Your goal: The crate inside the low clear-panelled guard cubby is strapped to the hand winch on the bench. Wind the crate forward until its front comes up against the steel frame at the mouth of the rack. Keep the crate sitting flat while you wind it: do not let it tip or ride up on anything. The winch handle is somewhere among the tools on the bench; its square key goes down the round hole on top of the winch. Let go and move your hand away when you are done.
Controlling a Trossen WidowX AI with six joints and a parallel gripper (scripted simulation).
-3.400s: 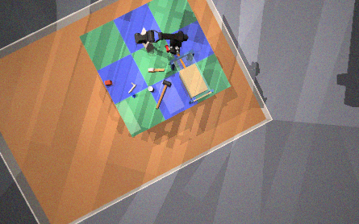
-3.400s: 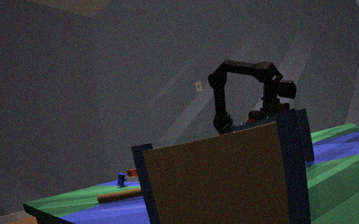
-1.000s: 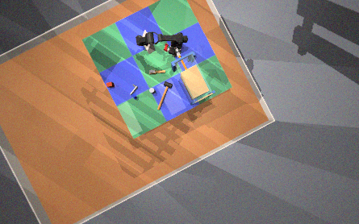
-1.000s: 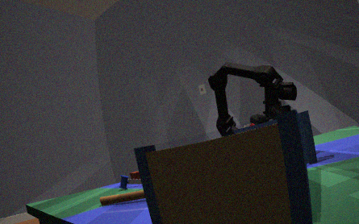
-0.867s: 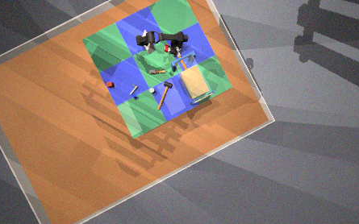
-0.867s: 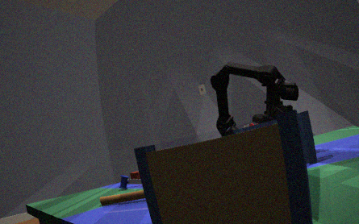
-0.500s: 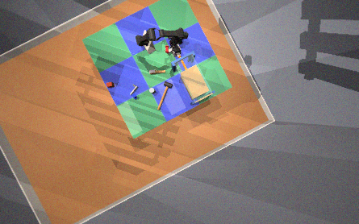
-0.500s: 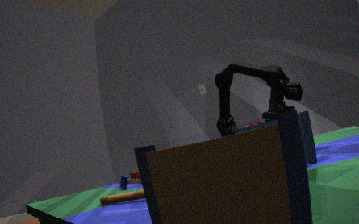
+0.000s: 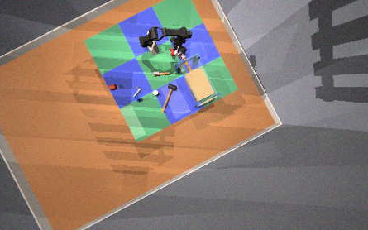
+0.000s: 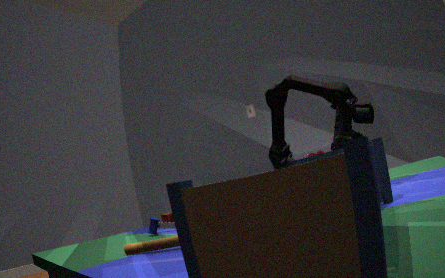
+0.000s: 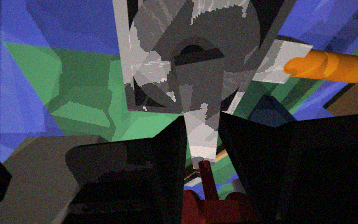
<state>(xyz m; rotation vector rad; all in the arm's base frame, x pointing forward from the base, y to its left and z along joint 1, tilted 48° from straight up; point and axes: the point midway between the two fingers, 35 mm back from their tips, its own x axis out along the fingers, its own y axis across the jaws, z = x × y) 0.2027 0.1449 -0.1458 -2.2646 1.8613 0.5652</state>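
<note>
Right now my gripper tip is 6 cm to the left of the red grip, 4 cm below it and 1 cm short of it. From my gripper tip the other things lie so: blue-framed guard cubby (39 cm ahead, 2 cm to the left, 2 cm below); winch (6 cm below, 4 cm to the left, 3 cm behind); blue piece (63 cm to the right, 18 cm ahead, 7 cm below).
</note>
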